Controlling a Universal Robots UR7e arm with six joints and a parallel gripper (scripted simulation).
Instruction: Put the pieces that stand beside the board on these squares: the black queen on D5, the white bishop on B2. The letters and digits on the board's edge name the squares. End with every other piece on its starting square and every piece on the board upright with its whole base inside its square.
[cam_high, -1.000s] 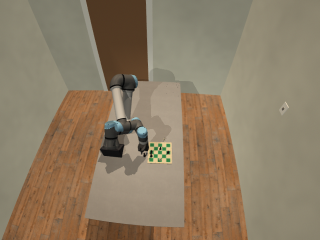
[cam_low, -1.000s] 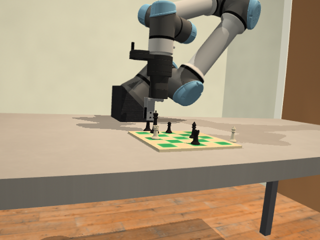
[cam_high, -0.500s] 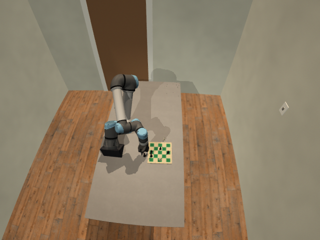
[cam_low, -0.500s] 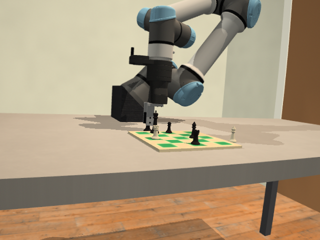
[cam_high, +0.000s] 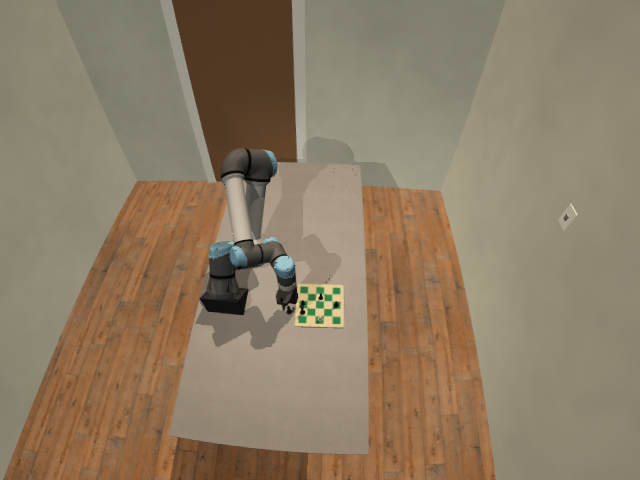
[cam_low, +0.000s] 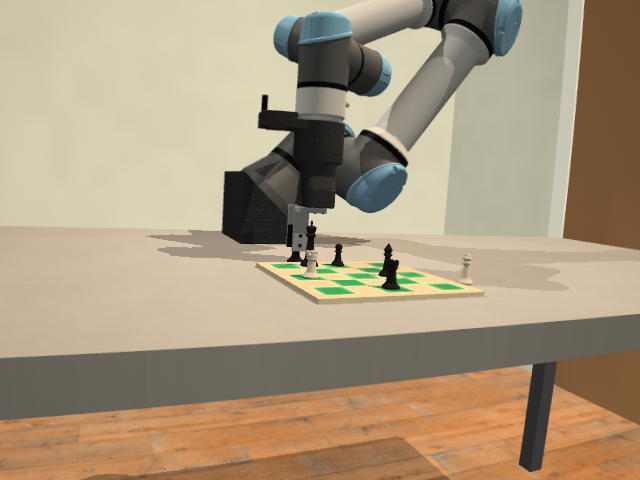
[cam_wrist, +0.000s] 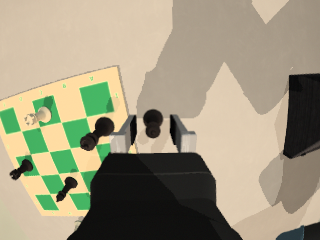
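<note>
My gripper is now 1 cm above the black queen. Round my hand: chessboard 14 cm ahead, 4 cm to the left, 4 cm below; black pawn 6 cm ahead, 4 cm to the left, 2 cm below; black king 6 cm ahead.
</note>
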